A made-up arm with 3 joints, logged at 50 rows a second.
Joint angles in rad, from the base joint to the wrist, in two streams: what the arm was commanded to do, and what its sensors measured. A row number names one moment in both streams.
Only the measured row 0 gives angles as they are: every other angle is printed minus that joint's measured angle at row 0.
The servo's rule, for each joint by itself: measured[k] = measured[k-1] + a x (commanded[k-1-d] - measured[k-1]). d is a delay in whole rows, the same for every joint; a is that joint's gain. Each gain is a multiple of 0.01, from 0.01 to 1. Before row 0 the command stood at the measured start. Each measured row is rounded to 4 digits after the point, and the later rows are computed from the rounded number. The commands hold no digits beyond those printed.
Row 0, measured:
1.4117, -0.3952, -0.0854
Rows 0 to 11, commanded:
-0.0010, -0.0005, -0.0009
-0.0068, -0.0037, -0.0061
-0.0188, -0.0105, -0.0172
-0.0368, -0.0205, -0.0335
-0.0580, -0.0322, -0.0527
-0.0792, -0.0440, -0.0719
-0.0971, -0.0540, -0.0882
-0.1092, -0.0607, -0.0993
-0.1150, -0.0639, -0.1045
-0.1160, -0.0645, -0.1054
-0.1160, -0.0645, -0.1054
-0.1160, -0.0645, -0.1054
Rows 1 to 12, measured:
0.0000, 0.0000, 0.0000
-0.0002, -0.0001, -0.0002
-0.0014, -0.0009, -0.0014
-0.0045, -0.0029, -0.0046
-0.0103, -0.0066, -0.0104
-0.0189, -0.0120, -0.0189
-0.0298, -0.0187, -0.0295
-0.0419, -0.0261, -0.0412
-0.0540, -0.0334, -0.0528
-0.0650, -0.0398, -0.0631
-0.0742, -0.0450, -0.0716
-0.0817, -0.0491, -0.0784
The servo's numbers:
d 1
a 0.18 0.21 0.20

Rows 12 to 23, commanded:
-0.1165, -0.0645, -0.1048
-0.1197, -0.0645, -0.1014
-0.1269, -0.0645, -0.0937
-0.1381, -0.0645, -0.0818
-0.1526, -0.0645, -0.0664
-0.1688, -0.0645, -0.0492
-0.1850, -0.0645, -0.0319
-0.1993, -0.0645, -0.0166
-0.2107, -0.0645, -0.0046
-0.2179, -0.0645, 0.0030
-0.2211, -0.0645, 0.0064
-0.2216, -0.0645, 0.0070
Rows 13 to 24, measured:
-0.0879, -0.0523, -0.0838
-0.0930, -0.0549, -0.0880
-0.0978, -0.0569, -0.0907
-0.1030, -0.0585, -0.0913
-0.1093, -0.0598, -0.0894
-0.1171, -0.0608, -0.0848
-0.1264, -0.0616, -0.0777
-0.1369, -0.0622, -0.0685
-0.1481, -0.0627, -0.0581
-0.1594, -0.0631, -0.0474
-0.1699, -0.0634, -0.0373
-0.1791, -0.0636, -0.0286

